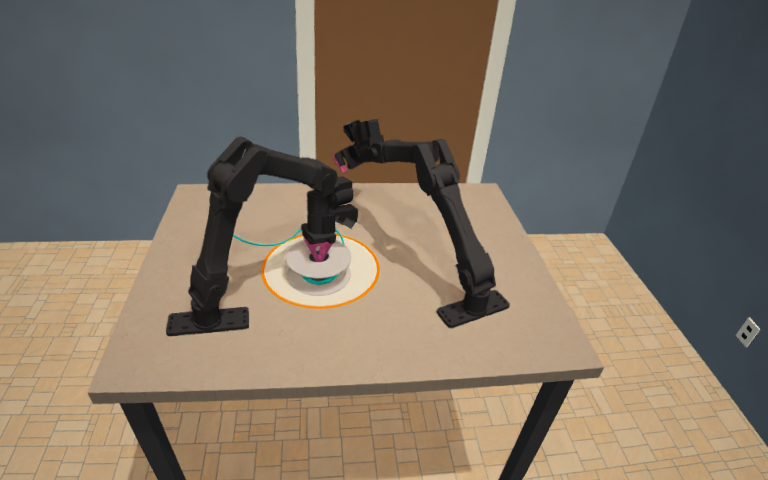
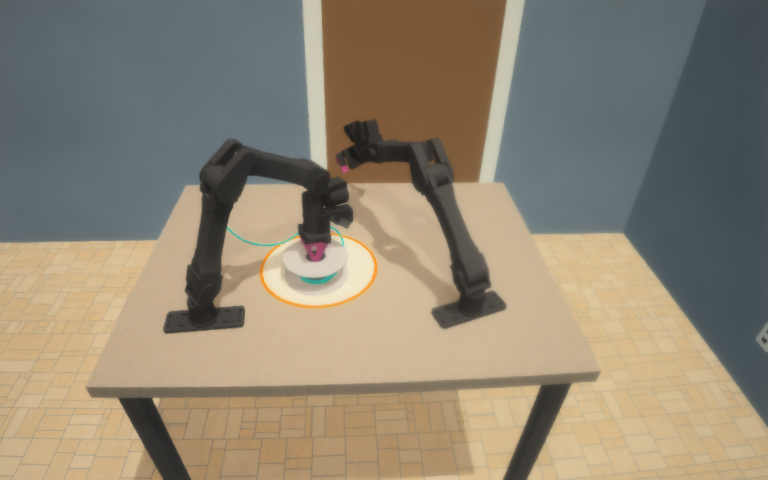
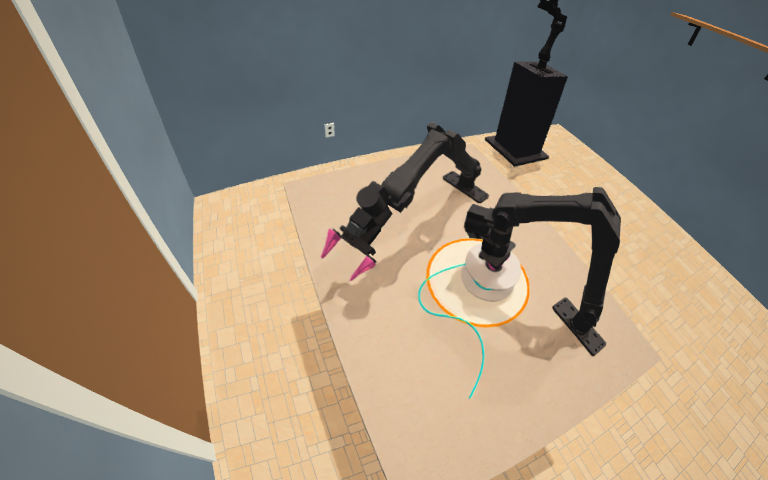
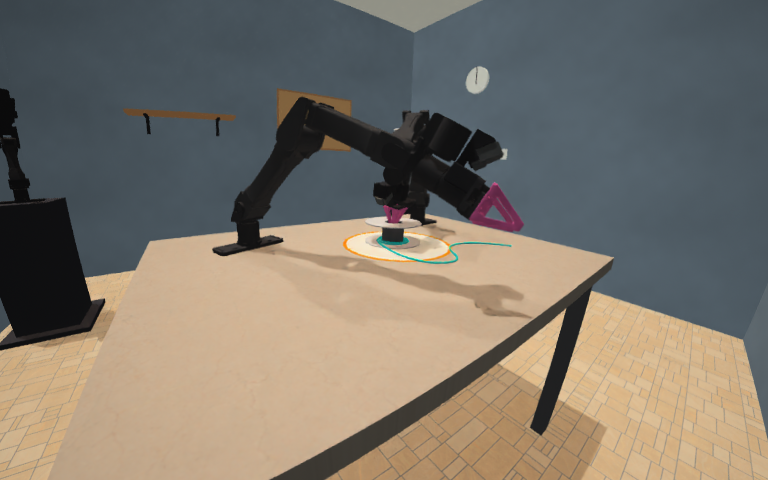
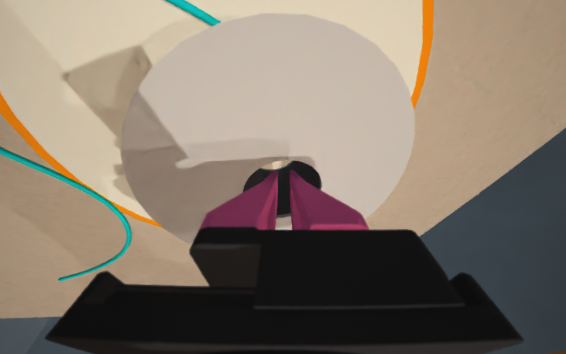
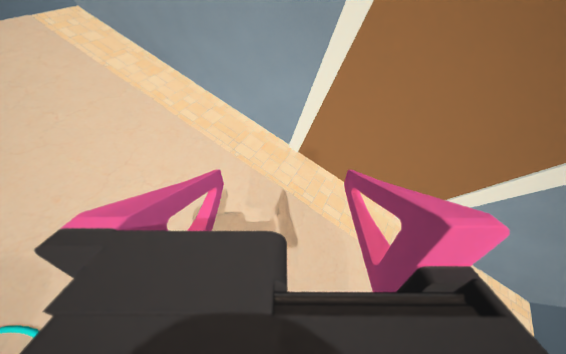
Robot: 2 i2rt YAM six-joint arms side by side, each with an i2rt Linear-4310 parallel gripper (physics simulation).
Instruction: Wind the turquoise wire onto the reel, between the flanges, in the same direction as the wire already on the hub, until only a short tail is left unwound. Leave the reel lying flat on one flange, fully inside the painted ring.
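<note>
The pale reel lies flat on one flange inside the orange painted ring. Some turquoise wire shows on the hub between the flanges. The loose turquoise wire leaves the reel and curves across the ring and onto the table. My left gripper is shut and empty, its tips at the central hole of the top flange. My right gripper is open and empty, high above the table's far edge.
The table carries both arm bases. A brown door stands beyond its far edge. A black pedestal with another arm stands on the floor away from the table.
</note>
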